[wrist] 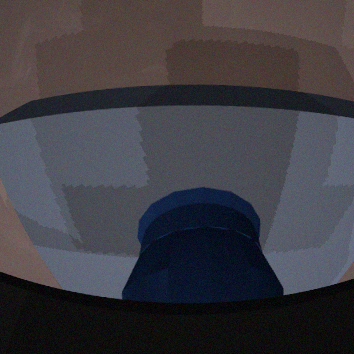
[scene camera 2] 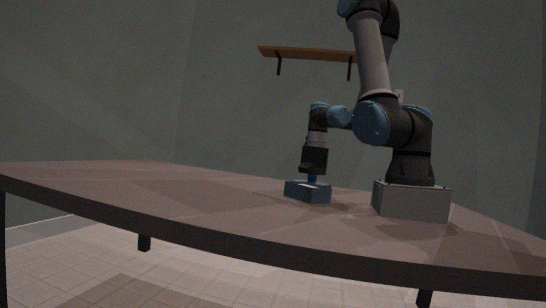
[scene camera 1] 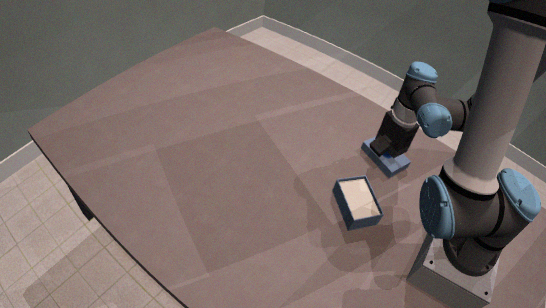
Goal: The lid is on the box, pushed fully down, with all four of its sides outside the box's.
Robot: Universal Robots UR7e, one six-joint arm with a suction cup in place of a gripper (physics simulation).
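Places are measured from the arm's base along level axes (x ahead, y left, z up), in millimetres.
Where they show: end effector, tool point: (wrist: 197, 209) (scene camera 1: 385, 156); arm's base, origin of the base link: (scene camera 2: 409, 183) (scene camera 1: 468, 248).
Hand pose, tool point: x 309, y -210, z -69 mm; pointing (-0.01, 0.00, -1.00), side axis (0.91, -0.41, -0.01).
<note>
Things, the pixels of their centre, and the offset from my tool point. Level surfaces: height alone.
- lid, body centre: (wrist: 212, 226) (scene camera 1: 386, 154) (scene camera 2: 310, 185) 2 mm ahead, 10 mm right, 1 mm down
- open box, body centre: (scene camera 1: 357, 202) (scene camera 2: 307, 191) 0 mm ahead, 209 mm left, 4 mm up
- table, its level: 20 mm down
The lid (scene camera 1: 396, 165) (wrist: 95, 155) is a blue-grey rectangle. It lies flat, apart from the box, its smooth face up, at or very near the table. In scene camera 2 it is hidden behind the box. The open box (scene camera 1: 366, 223) (scene camera 2: 306, 193) stands upright on the table with dark blue walls and a cream filling inside. My gripper (scene camera 1: 387, 156) (scene camera 2: 312, 178) (wrist: 200, 215), a blue suction cup, is pressed squashed onto the lid's top near its middle and is shut on the lid. The lid's underside is hidden.
The table (scene camera 1: 210, 200) (scene camera 2: 175, 195) carries the robot's grey base (scene camera 1: 450, 282) (scene camera 2: 412, 204), to the right of the box. The thick arm link leans above the base. A wooden shelf (scene camera 2: 307, 53) hangs on the wall behind.
</note>
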